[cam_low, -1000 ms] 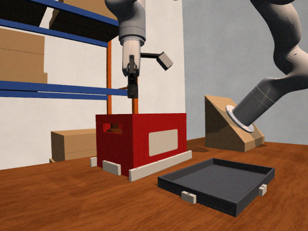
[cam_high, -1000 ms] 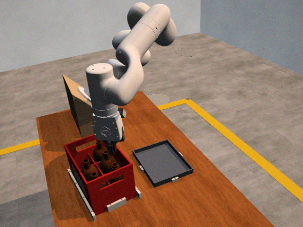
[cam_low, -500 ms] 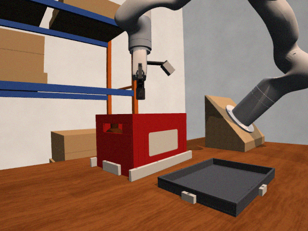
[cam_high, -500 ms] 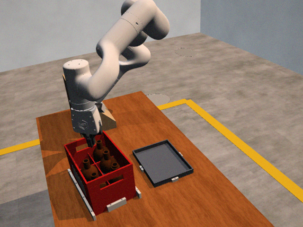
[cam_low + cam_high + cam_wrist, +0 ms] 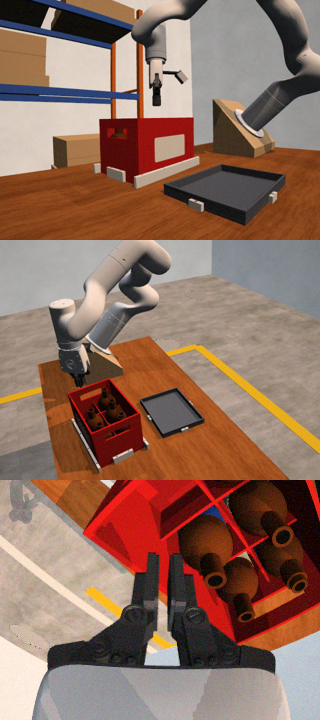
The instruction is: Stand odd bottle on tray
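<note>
Now: hand 16 cm above the red crate, 9 cm short of it and 4 cm to the right of it. Also, from my hand: dark grey tray: 33 cm to the left, 23 cm below, 11 cm ahead; brown bottle: 18 cm ahead, 16 cm below, 1 cm to the right.
</note>
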